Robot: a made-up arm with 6 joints.
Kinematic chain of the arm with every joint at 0, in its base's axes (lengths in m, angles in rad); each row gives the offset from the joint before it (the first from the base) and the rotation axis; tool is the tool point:
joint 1: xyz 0 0 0.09 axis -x
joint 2: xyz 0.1 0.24 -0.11 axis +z
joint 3: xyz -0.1 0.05 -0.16 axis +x
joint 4: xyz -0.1 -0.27 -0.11 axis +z
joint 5: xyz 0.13 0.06 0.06 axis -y
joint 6: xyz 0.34 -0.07 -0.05 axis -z
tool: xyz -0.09 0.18 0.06
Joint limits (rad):
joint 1: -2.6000..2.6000
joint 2: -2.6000..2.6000
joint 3: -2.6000..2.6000
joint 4: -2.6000..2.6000
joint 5: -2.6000..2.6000
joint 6: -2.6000..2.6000
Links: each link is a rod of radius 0.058 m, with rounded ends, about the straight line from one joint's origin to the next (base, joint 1, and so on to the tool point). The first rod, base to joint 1, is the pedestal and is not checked.
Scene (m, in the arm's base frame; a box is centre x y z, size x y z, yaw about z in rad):
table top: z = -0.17
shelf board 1: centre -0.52 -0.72 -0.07 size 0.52 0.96 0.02 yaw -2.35
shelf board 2: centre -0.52 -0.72 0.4 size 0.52 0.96 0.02 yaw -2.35
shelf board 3: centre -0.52 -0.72 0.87 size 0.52 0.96 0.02 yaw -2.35
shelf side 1: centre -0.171 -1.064 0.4 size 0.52 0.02 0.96 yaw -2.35
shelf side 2: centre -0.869 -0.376 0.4 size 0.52 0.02 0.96 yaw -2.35
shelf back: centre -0.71 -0.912 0.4 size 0.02 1 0.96 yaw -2.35
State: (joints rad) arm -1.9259 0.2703 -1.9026 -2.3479 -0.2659 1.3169
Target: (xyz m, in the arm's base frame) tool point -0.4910 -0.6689 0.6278
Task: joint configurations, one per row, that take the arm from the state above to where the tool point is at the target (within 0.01 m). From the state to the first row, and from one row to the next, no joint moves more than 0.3 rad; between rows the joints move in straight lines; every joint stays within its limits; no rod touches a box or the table.
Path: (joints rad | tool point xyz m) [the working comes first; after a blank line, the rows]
Joints at the target: -2.0559 0.0521 -2.3500 -2.3208 -0.0273 1.4538
Straight joint move there: touches shelf board 2.

1: -1.7376 0.1684 -1.8154 -2.3954 -0.5451 1.0970 | -0.3703 -0.5280 0.1202
2: -1.5493 0.0664 -1.7282 -2.4428 -0.8242 0.8771 | -0.2982 -0.4519 0.1210
3: -1.3609 -0.0355 -1.6409 -2.4903 -1.1034 0.6572 | -0.2426 -0.3621 0.1281
4: -1.2591 0.0535 -1.8120 -2.2733 -0.8053 0.7360 | -0.2190 -0.4286 0.3570
5: -1.1572 0.1425 -1.9831 -2.0563 -0.5072 0.8149 | -0.1896 -0.3638 0.6278
6: -1.3819 0.1199 -2.0748 -2.1224 -0.3872 0.9746 | -0.2709 -0.4483 0.6449
7: -1.6066 0.0973 -2.1665 -2.1886 -0.2672 1.1343 | -0.3513 -0.5284 0.6495
8: -1.8312 0.0747 -2.2583 -2.2547 -0.1473 1.2941 | -0.4260 -0.6021 0.6434
9: -2.0559 0.0521 -2.3500 -2.3208 -0.0273 1.4538 | -0.4910 -0.6689 0.6278

